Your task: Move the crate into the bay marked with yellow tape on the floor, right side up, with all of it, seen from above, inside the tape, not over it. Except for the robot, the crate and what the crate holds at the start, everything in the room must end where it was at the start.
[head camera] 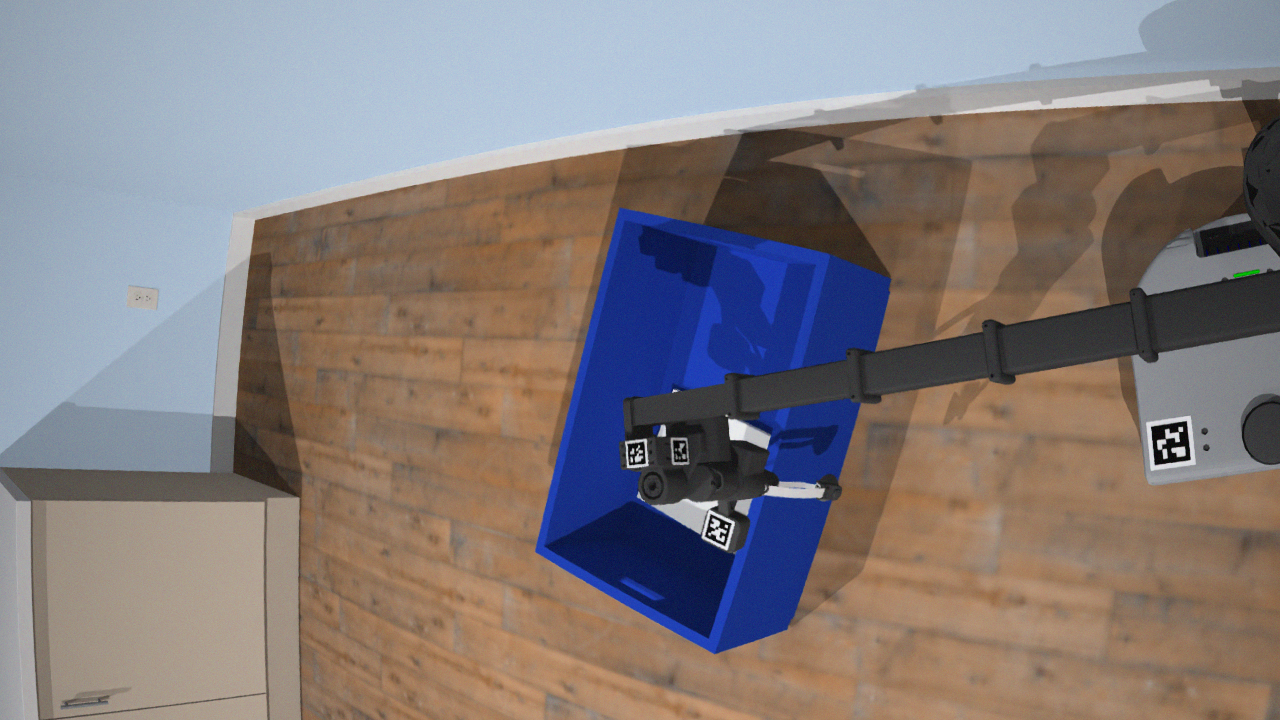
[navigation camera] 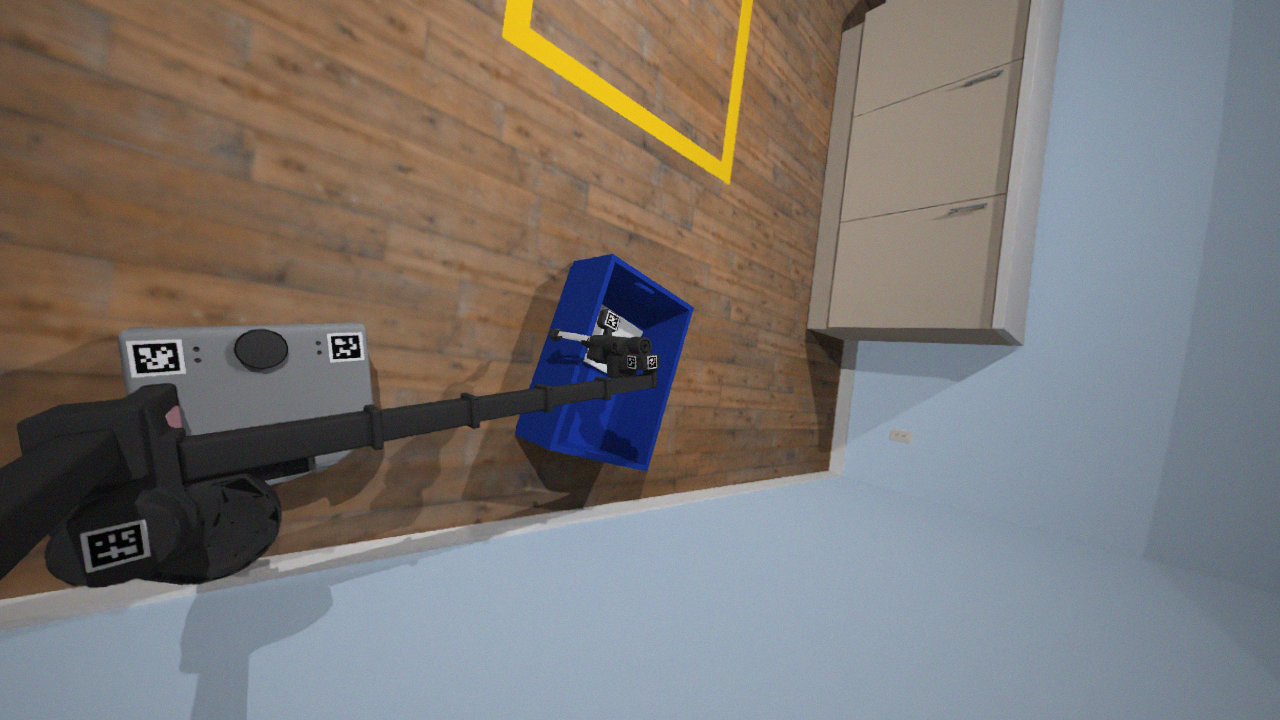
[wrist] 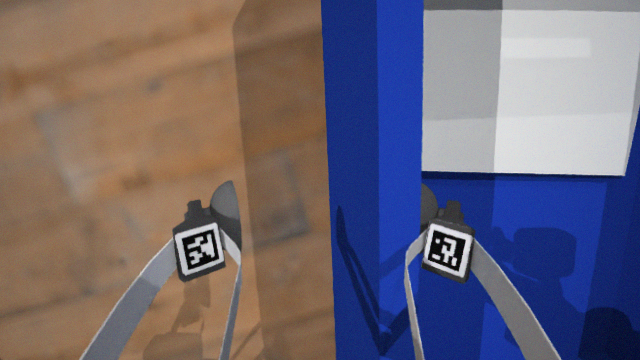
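Where they show: gripper, fingertip midpoint: (head camera: 802, 475) (navigation camera: 567, 341); robot's base, origin of the base link: (head camera: 1267, 430) (navigation camera: 261, 347).
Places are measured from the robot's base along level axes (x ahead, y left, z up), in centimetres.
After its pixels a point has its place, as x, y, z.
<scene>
The blue crate (head camera: 841, 313) @(-24.6, -58.9, 14.5) (navigation camera: 572, 295) @(11.6, -75.0, 7.3) (wrist: 400, 100) stands on the floor, open side up, outside the taped bay. A white box-like thing (head camera: 750, 433) @(-10.4, -83.4, 3.3) (navigation camera: 631, 326) @(0.6, -103.0, 3.3) (wrist: 560, 100) lies inside it, partly hidden by my wrist in the head and navigation views. The yellow tape (navigation camera: 626, 107) @(79.5, -105.9, 0.1) shows in part at the top of the navigation view; it does not show in the head view. My gripper (wrist: 321, 206) @(-2.3, -66.6, 16.7) is open astride the crate's long wall on the robot's side: one finger is outside, the other inside with its pad partly hidden by the rim.
My base (head camera: 1199, 394) @(-5.5, -8.6, 16.0) (navigation camera: 250, 385) @(-6.3, 2.2, 16.0) stands on the robot's side of the crate, and my arm (head camera: 930, 362) @(-10.5, -32.0, 52.2) (navigation camera: 420, 418) @(-10.0, -17.3, 52.4) reaches over it. A beige cabinet (head camera: 152, 600) @(22.4, -244.0, 51.7) (navigation camera: 921, 152) @(82.1, -255.8, 51.7) stands beyond the crate. A blue wall (head camera: 358, 89) @(-74.5, -125.4, 52.7) (navigation camera: 716, 582) @(-66.1, -84.1, 57.7) runs close along one short end of the crate.
</scene>
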